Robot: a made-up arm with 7 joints.
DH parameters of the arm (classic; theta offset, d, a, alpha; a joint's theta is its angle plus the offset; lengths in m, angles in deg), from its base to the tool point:
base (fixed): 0 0.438 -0.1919 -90
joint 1: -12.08 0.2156 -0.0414 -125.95
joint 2: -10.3 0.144 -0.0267 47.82
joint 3: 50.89 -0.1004 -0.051 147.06
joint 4: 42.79 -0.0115 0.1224 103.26
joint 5: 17.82 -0.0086 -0.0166 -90
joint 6: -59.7 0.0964 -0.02 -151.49
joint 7: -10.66 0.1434 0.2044 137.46
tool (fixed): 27.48 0.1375 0 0
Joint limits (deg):
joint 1: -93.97..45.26
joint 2: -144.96..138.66
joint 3: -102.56..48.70
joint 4: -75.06..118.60
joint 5: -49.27..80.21
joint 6: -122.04..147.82
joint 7: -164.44..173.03
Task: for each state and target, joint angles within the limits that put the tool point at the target. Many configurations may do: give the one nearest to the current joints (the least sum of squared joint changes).
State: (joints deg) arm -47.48 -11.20 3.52 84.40 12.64 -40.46 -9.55
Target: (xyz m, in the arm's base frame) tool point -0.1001 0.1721 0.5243
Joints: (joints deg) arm -47.37 10.45 -7.87 77.92 35.65 -49.44 -2.43
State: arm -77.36 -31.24 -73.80 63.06 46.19 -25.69 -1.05
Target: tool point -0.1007 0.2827 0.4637
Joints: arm -77.91 -49.03 -47.30 53.89 38.83 -39.21 15.32
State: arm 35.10 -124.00 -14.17 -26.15 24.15 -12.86 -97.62
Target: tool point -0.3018 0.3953 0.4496
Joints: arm 23.98 -107.81 -7.29 -40.89 31.54 -13.89 -96.68
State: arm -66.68 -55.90 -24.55 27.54 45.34 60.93 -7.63
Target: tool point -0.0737 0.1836 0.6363
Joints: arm -62.92 -38.17 15.40 -0.26 24.04 31.61 22.55
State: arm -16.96 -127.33 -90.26 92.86 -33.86 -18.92 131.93
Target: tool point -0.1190 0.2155 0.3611
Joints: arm -22.04 -118.39 -88.60 96.06 -32.22 -14.36 123.45
